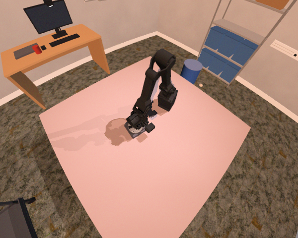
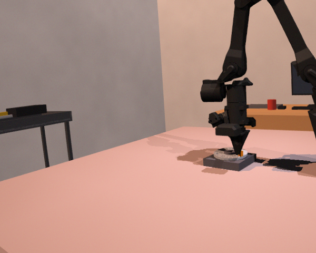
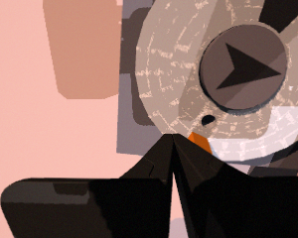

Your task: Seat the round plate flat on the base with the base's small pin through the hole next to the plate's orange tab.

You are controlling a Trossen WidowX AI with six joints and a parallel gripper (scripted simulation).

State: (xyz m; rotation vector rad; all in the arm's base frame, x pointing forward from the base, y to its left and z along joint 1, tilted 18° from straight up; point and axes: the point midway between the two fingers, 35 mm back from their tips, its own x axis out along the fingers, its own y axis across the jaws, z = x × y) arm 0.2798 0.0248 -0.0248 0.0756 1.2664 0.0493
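Now: the yellow pin 30 mm ahead of my hand, 70 mm to the right of it and 50 mm below it. Round my hand: round hub 40 mm ahead, 30 mm to the right, 40 mm below; then dark square base 40 mm ahead, 30 mm to the right, 60 mm below.
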